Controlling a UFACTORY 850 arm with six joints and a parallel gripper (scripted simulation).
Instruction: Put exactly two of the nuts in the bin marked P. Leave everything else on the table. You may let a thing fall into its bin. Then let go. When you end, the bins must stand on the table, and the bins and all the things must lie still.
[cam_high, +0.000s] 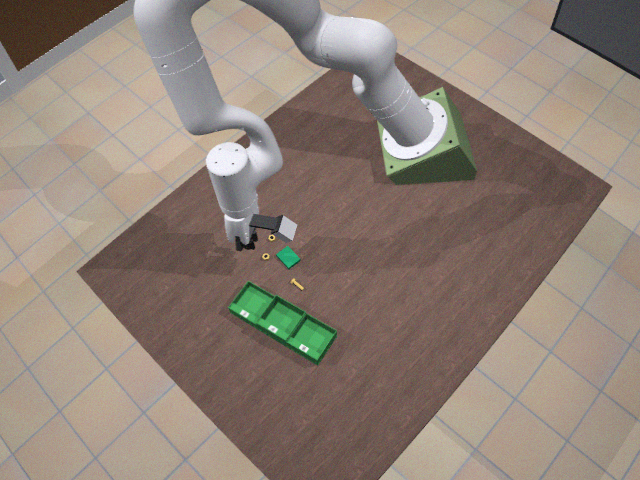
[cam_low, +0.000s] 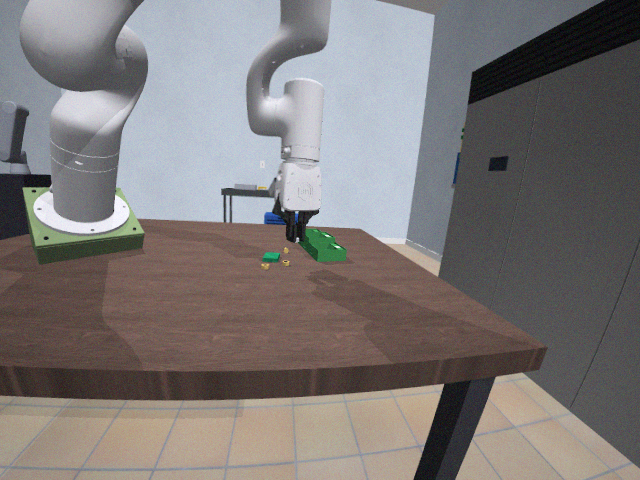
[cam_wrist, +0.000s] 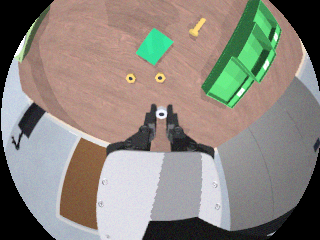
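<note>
The green three-compartment bin is 18 cm to the left of my hand, 9 cm ahead of it and 7 cm below it. From my hand the other things lie so: grey nut (2 cm below); green block (8 cm below, 7 cm to the left, 5 cm behind); yellow bolt (13 cm to the left, 8 cm below, 1 cm behind).
</note>
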